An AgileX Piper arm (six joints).
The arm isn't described. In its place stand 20 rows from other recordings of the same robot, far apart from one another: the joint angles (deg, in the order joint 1, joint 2, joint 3, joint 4, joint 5, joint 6), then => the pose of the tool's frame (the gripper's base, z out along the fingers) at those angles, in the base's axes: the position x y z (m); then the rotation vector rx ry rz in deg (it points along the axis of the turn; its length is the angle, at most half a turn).
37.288 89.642 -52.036 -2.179 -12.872 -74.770 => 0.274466, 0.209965, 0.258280, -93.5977, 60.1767, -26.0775
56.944 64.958 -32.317 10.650 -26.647 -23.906 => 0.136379, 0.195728, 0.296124, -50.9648, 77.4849, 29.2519
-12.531 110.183 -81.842 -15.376 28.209 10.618 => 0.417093, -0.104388, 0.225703, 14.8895, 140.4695, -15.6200
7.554 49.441 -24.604 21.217 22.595 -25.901 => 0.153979, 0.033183, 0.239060, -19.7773, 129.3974, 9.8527
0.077 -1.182 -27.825 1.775 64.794 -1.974 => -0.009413, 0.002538, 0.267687, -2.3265, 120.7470, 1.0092
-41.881 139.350 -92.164 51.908 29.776 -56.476 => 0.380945, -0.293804, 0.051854, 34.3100, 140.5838, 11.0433
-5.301 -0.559 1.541 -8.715 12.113 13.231 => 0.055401, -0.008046, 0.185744, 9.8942, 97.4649, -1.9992
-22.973 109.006 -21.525 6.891 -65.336 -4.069 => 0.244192, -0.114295, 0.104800, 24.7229, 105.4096, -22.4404
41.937 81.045 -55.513 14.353 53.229 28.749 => 0.183531, 0.189179, 0.255357, -9.2926, 171.3611, 29.7286
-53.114 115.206 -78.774 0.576 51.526 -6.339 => 0.235724, -0.312922, 0.159737, 69.3662, 159.1300, -4.6714
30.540 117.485 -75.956 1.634 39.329 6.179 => 0.344882, 0.205385, 0.135879, -33.5684, 163.3482, 8.1604
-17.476 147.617 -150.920 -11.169 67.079 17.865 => 0.520746, -0.180972, 0.223335, 43.1448, 141.7364, -14.7772
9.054 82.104 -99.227 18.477 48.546 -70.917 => 0.296455, 0.069128, 0.485570, -70.9977, 90.4004, -18.0060
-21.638 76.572 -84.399 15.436 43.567 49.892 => 0.275075, -0.091162, 0.439425, 76.0001, 96.0745, 34.6996
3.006 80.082 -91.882 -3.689 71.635 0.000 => 0.275364, 0.008896, 0.427114, -3.8628, 144.6700, -3.6840
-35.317 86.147 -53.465 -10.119 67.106 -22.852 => 0.191245, -0.153544, 0.220795, -12.1327, -170.7391, 8.4975
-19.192 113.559 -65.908 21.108 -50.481 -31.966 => 0.402082, -0.166725, 0.221622, 14.2374, 85.6745, -41.9597
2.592 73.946 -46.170 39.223 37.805 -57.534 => 0.246428, 0.046464, 0.260569, -41.8035, 133.1775, 18.8316
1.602 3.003 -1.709 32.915 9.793 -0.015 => 0.058884, 0.010061, 0.207312, 21.6223, 93.5953, 30.2565
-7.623 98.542 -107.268 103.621 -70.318 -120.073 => 0.338906, -0.129374, 0.465040, 54.8912, 90.1726, -63.6985
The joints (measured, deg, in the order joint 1, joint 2, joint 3, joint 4, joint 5, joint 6), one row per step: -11.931, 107.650, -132.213, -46.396, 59.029, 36.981; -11.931, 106.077, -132.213, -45.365, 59.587, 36.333; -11.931, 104.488, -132.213, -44.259, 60.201, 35.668; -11.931, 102.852, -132.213, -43.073, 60.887, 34.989; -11.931, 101.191, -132.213, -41.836, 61.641, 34.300; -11.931, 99.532, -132.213, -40.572, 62.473, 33.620; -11.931, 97.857, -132.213, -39.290, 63.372, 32.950; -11.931, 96.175, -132.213, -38.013, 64.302, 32.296; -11.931, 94.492, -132.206, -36.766, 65.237, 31.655; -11.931, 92.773, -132.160, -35.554, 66.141, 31.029; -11.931, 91.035, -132.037, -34.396, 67.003, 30.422; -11.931, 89.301, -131.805, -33.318, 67.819, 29.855; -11.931, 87.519, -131.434, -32.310, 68.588, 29.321; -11.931, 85.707, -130.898, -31.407, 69.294, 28.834; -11.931, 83.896, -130.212, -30.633, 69.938, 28.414; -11.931, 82.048, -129.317, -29.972, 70.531, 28.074; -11.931, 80.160, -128.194, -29.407, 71.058, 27.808; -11.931, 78.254, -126.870, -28.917, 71.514, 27.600; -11.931, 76.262, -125.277, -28.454, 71.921, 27.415; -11.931, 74.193, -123.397, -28.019, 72.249, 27.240
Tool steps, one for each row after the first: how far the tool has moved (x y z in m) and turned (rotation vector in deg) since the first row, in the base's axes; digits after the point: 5 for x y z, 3 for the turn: -0.01009, 0.00280, 0.00923, 0.435, -0.894, 0.343; -0.02049, 0.00575, 0.01815, 0.935, -1.764, 0.730; -0.03143, 0.00889, 0.02692, 1.505, -2.632, 1.161; -0.04275, 0.01219, 0.03541, 2.123, -3.474, 1.628; -0.05430, 0.01558, 0.04344, 2.791, -4.266, 2.112; -0.06618, 0.01908, 0.05113, 3.492, -5.030, 2.620; -0.07831, 0.02268, 0.05847, 4.193, -5.778, 3.156; -0.09062, 0.02634, 0.06544, 4.861, -6.508, 3.720; -0.10325, 0.03010, 0.07214, 5.472, -7.249, 4.322; -0.11597, 0.03389, 0.07834, 6.021, -7.955, 4.946; -0.12849, 0.03759, 0.08382, 6.516, -8.590, 5.559; -0.14110, 0.04128, 0.08871, 6.958, -9.173, 6.164; -0.15358, 0.04486, 0.09287, 7.337, -9.682, 6.728; -0.16571, 0.04825, 0.09625, 7.661, -10.112, 7.220; -0.17758, 0.05146, 0.09877, 7.966, -10.450, 7.632; -0.18910, 0.05451, 0.10040, 8.261, -10.690, 7.976; -0.20012, 0.05738, 0.10115, 8.548, -10.834, 8.270; -0.21095, 0.06019, 0.10094, 8.850, -10.847, 8.547; -0.22139, 0.06291, 0.09971, 9.149, -10.718, 8.815
